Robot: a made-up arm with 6 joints. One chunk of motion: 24 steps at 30 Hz.
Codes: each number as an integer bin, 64 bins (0 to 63) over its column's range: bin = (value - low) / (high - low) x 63, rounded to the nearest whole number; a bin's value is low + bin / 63 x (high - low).
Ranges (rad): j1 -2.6..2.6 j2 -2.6..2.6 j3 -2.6..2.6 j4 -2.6..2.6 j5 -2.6..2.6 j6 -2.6..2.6
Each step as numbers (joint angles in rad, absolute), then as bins.
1 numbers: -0.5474 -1.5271 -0.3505 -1.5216 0.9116 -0.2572
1 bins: 25 13 27 13 43 28
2 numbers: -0.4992 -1.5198 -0.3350 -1.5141 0.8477 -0.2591
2 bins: 25 13 27 13 42 28
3 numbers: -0.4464 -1.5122 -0.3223 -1.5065 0.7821 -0.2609
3 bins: 26 13 28 13 41 28
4 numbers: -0.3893 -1.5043 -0.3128 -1.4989 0.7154 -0.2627
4 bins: 27 13 28 13 40 28
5 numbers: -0.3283 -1.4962 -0.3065 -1.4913 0.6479 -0.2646
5 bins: 28 13 28 13 39 28
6 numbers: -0.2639 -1.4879 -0.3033 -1.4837 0.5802 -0.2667
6 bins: 28 13 28 14 39 28
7 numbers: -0.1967 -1.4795 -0.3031 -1.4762 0.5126 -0.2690
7 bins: 29 14 28 14 38 28
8 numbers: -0.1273 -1.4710 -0.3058 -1.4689 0.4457 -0.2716
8 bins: 30 14 28 14 37 28
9 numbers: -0.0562 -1.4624 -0.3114 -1.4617 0.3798 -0.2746
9 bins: 31 14 28 14 36 28
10 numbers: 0.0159 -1.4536 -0.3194 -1.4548 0.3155 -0.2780
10 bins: 32 14 28 14 35 28
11 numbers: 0.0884 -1.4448 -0.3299 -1.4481 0.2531 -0.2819
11 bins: 33 14 28 14 35 28
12 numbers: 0.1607 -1.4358 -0.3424 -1.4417 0.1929 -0.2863
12 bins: 33 14 27 14 34 28
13 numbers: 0.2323 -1.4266 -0.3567 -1.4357 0.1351 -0.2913
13 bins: 34 14 27 14 33 28
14 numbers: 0.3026 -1.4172 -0.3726 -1.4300 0.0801 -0.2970
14 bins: 35 14 27 14 32 28
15 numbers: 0.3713 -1.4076 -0.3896 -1.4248 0.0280 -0.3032
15 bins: 36 14 27 14 32 28
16 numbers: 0.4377 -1.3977 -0.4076 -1.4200 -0.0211 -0.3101
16 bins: 37 15 27 14 31 28
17 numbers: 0.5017 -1.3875 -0.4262 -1.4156 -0.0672 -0.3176
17 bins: 38 15 26 14 31 28
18 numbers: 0.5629 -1.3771 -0.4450 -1.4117 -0.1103 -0.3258
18 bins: 38 15 26 14 30 28
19 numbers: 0.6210 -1.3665 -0.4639 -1.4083 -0.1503 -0.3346
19 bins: 39 15 26 14 30 27
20 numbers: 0.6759 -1.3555 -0.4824 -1.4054 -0.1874 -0.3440
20 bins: 40 15 26 14 29 27
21 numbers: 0.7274 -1.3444 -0.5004 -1.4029 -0.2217 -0.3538
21 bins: 40 15 25 15 29 27
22 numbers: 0.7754 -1.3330 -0.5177 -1.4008 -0.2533 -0.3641
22 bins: 41 15 25 15 28 27
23 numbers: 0.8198 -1.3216 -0.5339 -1.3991 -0.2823 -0.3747
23 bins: 41 15 25 15 28 27
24 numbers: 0.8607 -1.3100 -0.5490 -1.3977 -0.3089 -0.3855
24 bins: 42 16 25 15 28 27
